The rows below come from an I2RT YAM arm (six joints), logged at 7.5 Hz.
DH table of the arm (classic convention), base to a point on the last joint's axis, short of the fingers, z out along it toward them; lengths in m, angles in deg. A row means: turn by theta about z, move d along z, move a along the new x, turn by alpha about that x. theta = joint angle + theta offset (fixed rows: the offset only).
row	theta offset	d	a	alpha
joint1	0	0.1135	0.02	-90
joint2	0	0	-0.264	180
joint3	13.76	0	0.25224	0
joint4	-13.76	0	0.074	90
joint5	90	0	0	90
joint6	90	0.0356	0	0
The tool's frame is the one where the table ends.
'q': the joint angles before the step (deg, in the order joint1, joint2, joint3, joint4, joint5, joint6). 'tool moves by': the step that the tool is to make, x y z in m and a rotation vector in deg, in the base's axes. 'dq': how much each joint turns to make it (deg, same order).
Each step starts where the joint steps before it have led.
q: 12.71, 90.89, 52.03, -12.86, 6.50, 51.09
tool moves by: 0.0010, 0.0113, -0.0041, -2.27, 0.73, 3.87
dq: 1.96, 1.36, 0.64, -0.20, 0.43, -2.78
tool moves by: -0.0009, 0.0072, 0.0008, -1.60, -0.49, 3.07
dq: 1.30, 0.05, 0.15, 0.25, 0.25, -2.44
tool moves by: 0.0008, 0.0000, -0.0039, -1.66, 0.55, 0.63
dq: 0.05, 0.75, 0.02, -0.09, 0.80, -1.35
